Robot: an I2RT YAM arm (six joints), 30 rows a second.
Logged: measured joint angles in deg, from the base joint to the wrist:
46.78, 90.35, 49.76, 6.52, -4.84, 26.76
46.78, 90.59, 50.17, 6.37, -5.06, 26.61
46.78, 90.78, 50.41, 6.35, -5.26, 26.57
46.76, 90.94, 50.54, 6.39, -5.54, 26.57
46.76, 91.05, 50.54, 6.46, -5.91, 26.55
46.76, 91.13, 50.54, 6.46, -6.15, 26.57
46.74, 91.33, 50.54, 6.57, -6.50, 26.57
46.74, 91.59, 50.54, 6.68, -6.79, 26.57
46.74, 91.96, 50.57, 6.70, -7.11, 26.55
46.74, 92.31, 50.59, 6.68, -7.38, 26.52
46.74, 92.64, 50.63, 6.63, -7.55, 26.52
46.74, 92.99, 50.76, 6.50, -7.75, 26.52
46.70, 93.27, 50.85, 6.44, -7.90, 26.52
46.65, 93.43, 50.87, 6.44, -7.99, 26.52
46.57, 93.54, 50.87, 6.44, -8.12, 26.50
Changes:
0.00, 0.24, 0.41, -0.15, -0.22, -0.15
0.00, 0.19, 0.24, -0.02, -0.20, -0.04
-0.02, 0.16, 0.13, 0.04, -0.28, 0.00
0.00, 0.11, 0.00, 0.07, -0.37, -0.02
0.00, 0.08, 0.00, 0.00, -0.24, 0.02
-0.02, 0.20, 0.00, 0.11, -0.35, 0.00
0.00, 0.26, 0.00, 0.11, -0.29, 0.00
0.00, 0.37, 0.03, 0.02, -0.32, -0.02
0.00, 0.35, 0.02, -0.02, -0.27, -0.03
0.00, 0.33, 0.04, -0.05, -0.17, 0.00
0.00, 0.35, 0.13, -0.13, -0.20, 0.00
-0.04, 0.28, 0.09, -0.06, -0.15, 0.00
-0.05, 0.16, 0.02, 0.00, -0.09, 0.00
-0.08, 0.11, 0.00, 0.00, -0.13, -0.02

